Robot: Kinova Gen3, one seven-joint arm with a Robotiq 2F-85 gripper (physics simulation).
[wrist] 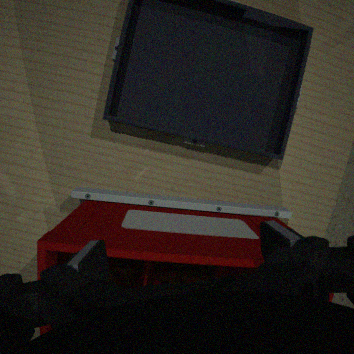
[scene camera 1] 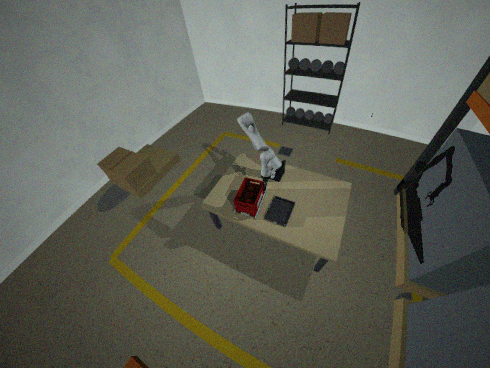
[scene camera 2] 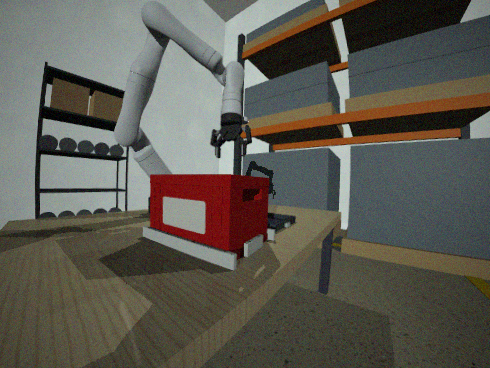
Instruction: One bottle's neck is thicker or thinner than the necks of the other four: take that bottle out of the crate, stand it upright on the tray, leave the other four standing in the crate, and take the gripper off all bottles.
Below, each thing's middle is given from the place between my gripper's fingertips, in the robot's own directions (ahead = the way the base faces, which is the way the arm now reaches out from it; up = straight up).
Scene:
Now: the dark tray [wrist: 233, 80] 23 cm below my hand, 16 cm to the left of it and 2 cm ahead of it.

